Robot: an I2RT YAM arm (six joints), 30 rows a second.
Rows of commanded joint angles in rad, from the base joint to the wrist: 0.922 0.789 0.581 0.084 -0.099 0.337; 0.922 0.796 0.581 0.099 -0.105 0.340; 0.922 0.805 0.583 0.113 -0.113 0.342; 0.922 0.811 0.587 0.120 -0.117 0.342; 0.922 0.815 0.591 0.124 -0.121 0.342; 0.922 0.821 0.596 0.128 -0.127 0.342; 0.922 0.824 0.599 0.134 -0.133 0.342; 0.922 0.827 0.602 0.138 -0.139 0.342; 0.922 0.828 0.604 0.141 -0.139 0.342
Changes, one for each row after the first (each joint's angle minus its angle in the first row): 0.000 0.007 0.000 0.015 -0.006 0.003; 0.000 0.016 0.002 0.029 -0.014 0.005; 0.000 0.022 0.006 0.036 -0.018 0.005; 0.000 0.026 0.010 0.040 -0.022 0.005; 0.000 0.032 0.015 0.044 -0.028 0.005; 0.000 0.035 0.018 0.050 -0.034 0.005; 0.000 0.038 0.021 0.054 -0.040 0.005; 0.000 0.039 0.023 0.057 -0.040 0.005
